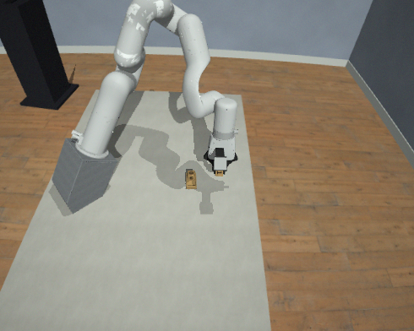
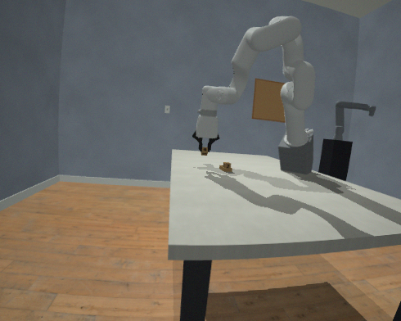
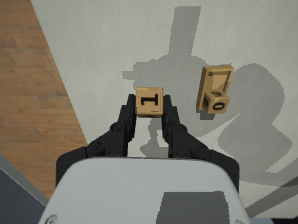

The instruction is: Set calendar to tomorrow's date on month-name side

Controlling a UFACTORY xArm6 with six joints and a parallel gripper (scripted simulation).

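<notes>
Now: the wooden digit cube 20 mm below my hand. From my hand the other things lie so: wooden calendar tray: 110 mm behind, 10 mm to the right, 100 mm below.
</notes>
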